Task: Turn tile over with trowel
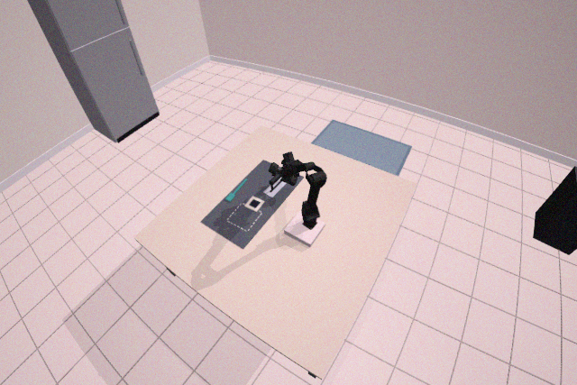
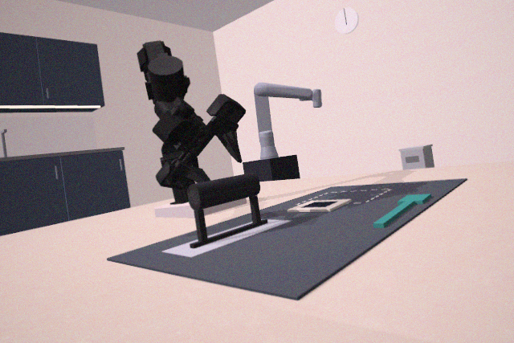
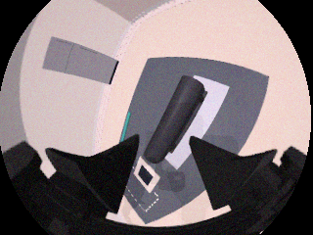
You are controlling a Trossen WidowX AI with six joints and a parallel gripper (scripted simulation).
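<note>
My gripper tip is 1 cm short of the trowel, 1 cm to the right of it and 5 cm above it. The rest, counted from my gripper tip: teal t-shaped tool: 19 cm ahead, 19 cm to the left, 9 cm below; dark mat: 6 cm ahead, 16 cm to the left, 11 cm below; white tile: 2 cm ahead, 19 cm to the left, 9 cm below.
</note>
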